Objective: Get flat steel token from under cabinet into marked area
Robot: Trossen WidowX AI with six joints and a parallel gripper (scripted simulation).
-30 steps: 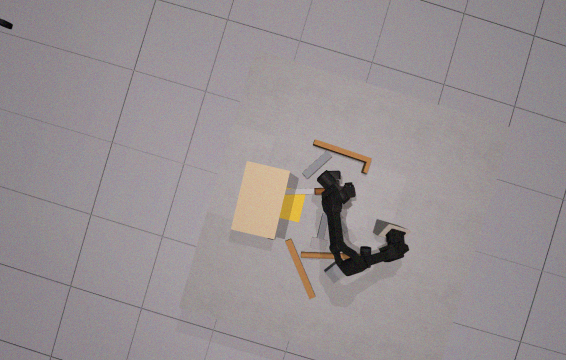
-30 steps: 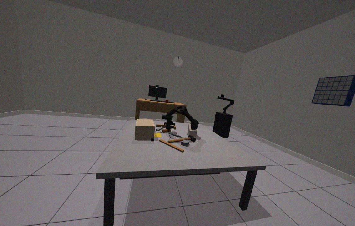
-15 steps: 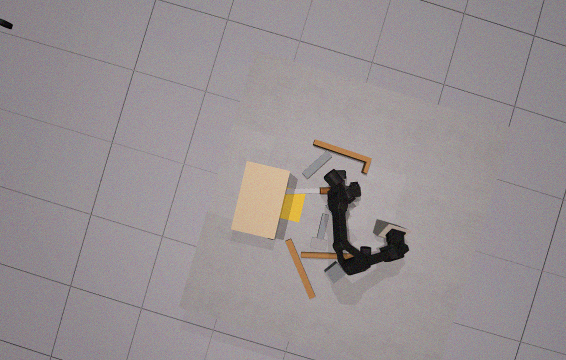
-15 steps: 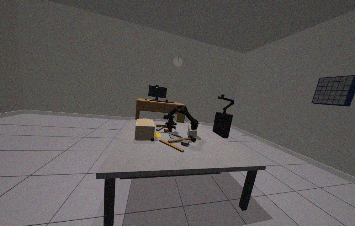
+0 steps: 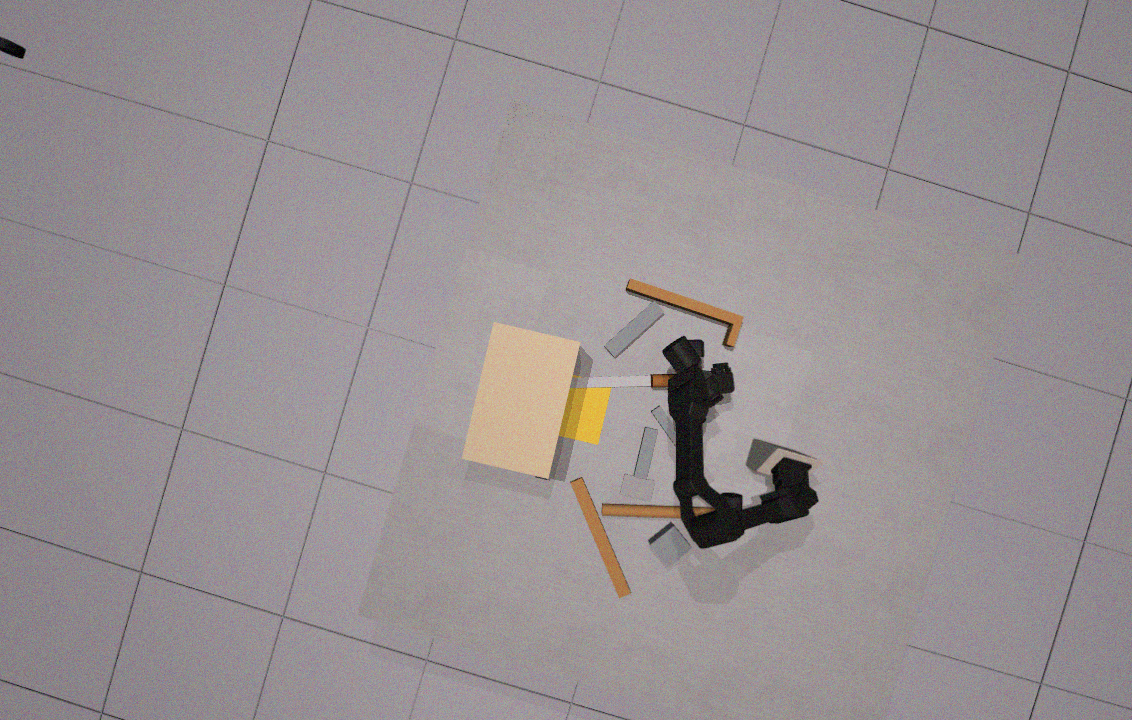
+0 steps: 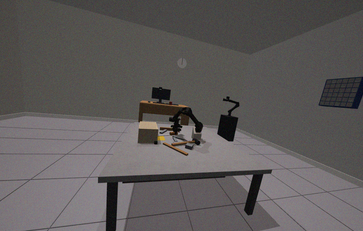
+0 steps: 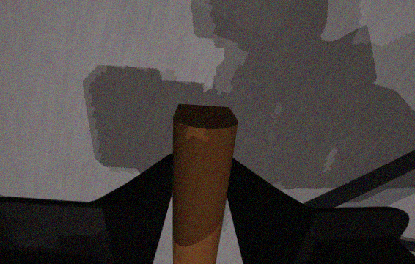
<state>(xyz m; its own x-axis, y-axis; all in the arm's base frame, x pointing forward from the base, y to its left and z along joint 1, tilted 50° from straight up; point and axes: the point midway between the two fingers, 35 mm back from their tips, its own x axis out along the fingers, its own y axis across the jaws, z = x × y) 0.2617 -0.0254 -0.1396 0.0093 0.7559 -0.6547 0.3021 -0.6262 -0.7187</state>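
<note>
My gripper tip is now 15 cm short of the grey bar and 8 cm to the left of it. The rest, counted from my gripper tip: grey l-shaped bracket: 23 cm to the left, 3 cm ahead; then grey block: 38 cm to the left, 8 cm behind, 1 cm above; then grey steel token: 38 cm ahead, 16 cm to the left.
</note>
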